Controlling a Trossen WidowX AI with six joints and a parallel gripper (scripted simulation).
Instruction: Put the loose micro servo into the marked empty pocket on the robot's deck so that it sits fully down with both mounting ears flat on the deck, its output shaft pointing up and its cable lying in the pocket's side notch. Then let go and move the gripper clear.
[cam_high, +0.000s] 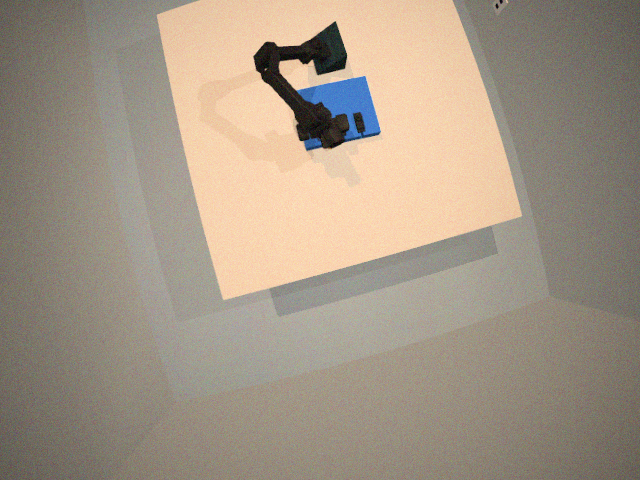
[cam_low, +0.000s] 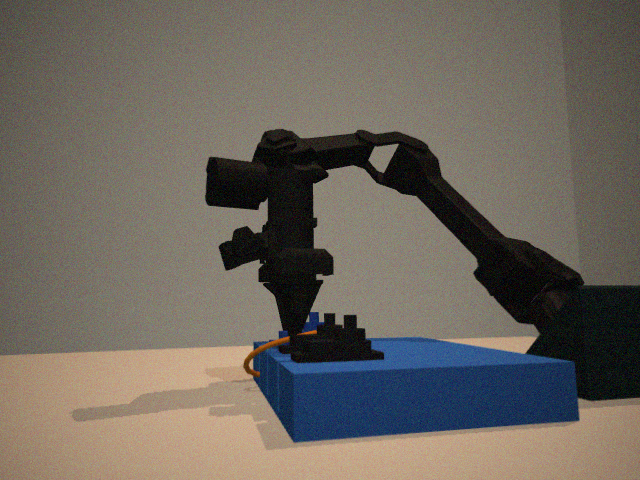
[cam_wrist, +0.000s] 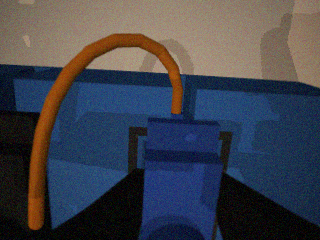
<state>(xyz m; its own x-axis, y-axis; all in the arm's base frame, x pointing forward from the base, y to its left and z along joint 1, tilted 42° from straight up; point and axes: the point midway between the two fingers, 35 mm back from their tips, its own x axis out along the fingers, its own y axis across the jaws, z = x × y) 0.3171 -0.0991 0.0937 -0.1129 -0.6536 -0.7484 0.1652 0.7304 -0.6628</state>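
Right now my gripper tip is 110 mm past the blue deck, 90 mm to the right of it and 30 mm above it.
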